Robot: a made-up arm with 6 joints.
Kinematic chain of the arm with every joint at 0, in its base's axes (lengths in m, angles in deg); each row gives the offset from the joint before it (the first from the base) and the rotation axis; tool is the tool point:
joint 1: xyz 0 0 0.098 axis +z
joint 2: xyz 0 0.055 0 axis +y
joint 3: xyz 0 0 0.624 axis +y
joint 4: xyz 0 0 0.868 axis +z
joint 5: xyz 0 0 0 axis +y
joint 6: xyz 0 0 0.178 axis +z
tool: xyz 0 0 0
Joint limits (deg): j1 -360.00..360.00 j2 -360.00..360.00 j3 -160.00..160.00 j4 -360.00..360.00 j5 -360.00..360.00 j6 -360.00..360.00
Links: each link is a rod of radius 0.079 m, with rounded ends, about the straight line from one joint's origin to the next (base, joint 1, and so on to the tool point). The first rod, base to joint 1, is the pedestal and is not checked.
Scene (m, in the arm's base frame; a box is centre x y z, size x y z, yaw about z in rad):
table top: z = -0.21
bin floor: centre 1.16 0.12 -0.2 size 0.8 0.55 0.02 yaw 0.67
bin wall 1: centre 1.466 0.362 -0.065 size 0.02 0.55 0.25 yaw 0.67
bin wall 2: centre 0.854 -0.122 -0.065 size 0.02 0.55 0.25 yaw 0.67
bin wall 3: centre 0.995 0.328 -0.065 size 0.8 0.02 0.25 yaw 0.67
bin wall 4: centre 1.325 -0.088 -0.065 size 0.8 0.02 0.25 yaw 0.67
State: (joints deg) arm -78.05 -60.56 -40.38 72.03 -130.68 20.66
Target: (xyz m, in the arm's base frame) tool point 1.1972 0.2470 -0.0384
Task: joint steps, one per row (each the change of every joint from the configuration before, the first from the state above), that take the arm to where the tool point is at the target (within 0.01 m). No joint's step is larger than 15 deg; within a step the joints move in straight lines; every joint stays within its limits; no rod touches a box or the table.
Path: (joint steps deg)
1: -13.20 0.75 -0.59 -0.54 -1.75 0.00
2: -13.20 0.75 -0.59 -0.53 -1.75 0.00
3: -13.19 0.76 -0.59 -0.54 -1.75 0.00
4: -13.20 0.75 -0.59 -0.54 -1.75 0.00
5: -13.20 0.75 -0.59 -0.53 -1.75 0.00
6: -13.20 0.75 -0.59 -0.54 -1.75 0.00
7: -13.20 0.75 -0.59 -0.54 -1.75 0.00
8: -0.26 -13.82 -2.36 -0.42 2.63 0.00

